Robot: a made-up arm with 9 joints. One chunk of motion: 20 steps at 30 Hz.
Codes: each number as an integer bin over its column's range. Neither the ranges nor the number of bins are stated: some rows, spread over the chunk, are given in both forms.
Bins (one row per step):
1: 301 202 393 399 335 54
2: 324 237 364 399 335 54
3: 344 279 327 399 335 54
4: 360 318 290 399 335 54
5: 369 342 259 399 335 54
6: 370 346 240 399 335 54
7: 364 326 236 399 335 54
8: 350 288 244 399 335 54
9: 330 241 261 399 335 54
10: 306 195 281 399 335 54
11: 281 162 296 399 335 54
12: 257 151 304 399 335 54
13: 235 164 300 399 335 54
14: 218 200 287 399 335 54
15: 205 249 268 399 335 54
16: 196 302 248 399 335 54
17: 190 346 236 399 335 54
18: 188 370 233 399 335 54
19: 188 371 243 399 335 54
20: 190 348 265 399 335 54
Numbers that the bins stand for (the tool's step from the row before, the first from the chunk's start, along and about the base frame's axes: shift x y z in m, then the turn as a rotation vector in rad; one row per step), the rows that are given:
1: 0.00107 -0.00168 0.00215 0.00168 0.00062 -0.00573
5: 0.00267 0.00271 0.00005 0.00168 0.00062 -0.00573
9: 0.00175 -0.00045 0.00009 0.00168 0.00062 -0.00573
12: 0.00004 -0.00327 0.00076 0.00168 0.00062 -0.00573
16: -0.00140 0.00146 -0.00012 0.00168 0.00062 -0.00573
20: -0.00154 0.00290 0.00015 0.00168 0.00062 -0.00573
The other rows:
2: 0.00161 -0.00058 0.00170 0.00168 0.00062 -0.00573
3: 0.00208 0.00074 0.00112 0.00168 0.00062 -0.00573
4: 0.00245 0.00196 0.00054 0.00168 0.00062 -0.00573
6: 0.00269 0.00283 -0.00024 0.00168 0.00062 -0.00573
7: 0.00255 0.00221 -0.00031 0.00168 0.00062 -0.00573
8: 0.00222 0.00102 -0.00018 0.00168 0.00062 -0.00573
10: 0.00119 -0.00189 0.00040 0.00168 0.00062 -0.00573
11: 0.00060 -0.00293 0.00063 0.00168 0.00062 -0.00573
13: -0.00048 -0.00286 0.00070 0.00168 0.00062 -0.00573
14: -0.00088 -0.00174 0.00049 0.00168 0.00062 -0.00573
15: -0.00119 -0.00020 0.00020 0.00168 0.00062 -0.00573
17: -0.00154 0.00283 -0.00031 0.00168 0.00062 -0.00573
18: -0.00159 0.00359 -0.00035 0.00168 0.00062 -0.00573
19: -0.00159 0.00362 -0.00020 0.00168 0.00062 -0.00573

